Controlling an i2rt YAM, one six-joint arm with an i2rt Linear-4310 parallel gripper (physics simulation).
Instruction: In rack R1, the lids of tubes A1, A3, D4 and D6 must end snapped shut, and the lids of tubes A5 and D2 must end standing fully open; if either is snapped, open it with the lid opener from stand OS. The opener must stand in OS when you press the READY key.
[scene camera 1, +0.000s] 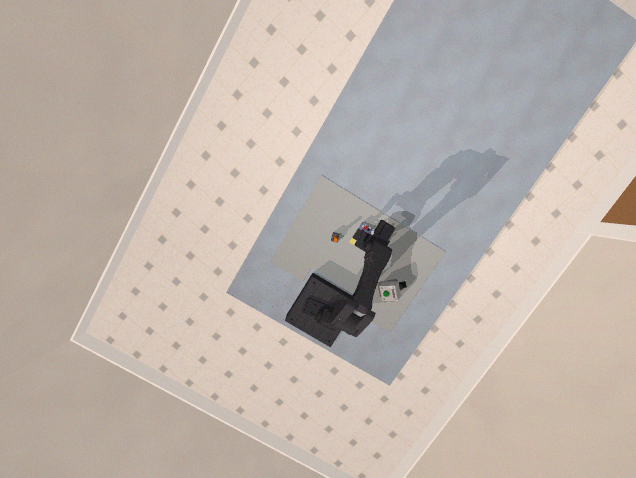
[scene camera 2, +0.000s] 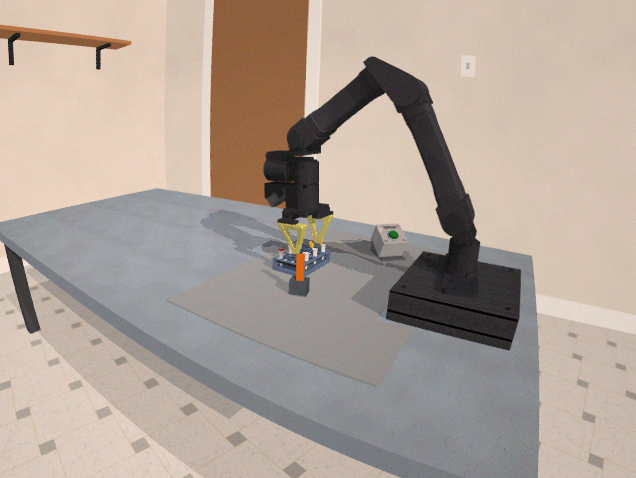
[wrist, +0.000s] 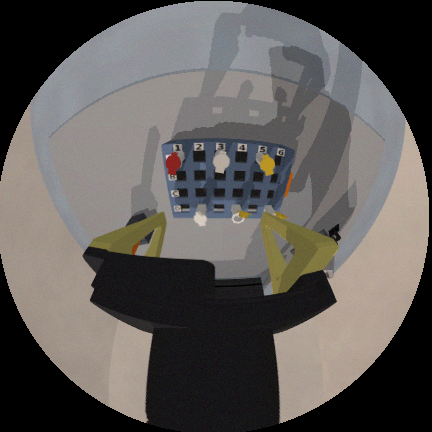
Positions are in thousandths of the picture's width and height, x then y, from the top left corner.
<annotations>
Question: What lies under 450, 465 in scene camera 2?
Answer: My gripper.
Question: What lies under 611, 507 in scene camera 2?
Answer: A grey box with green button.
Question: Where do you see my gripper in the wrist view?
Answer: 492, 501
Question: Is my gripper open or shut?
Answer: Open.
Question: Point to a grey mat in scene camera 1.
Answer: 518, 436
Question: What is my gripper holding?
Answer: Nothing.
</annotations>
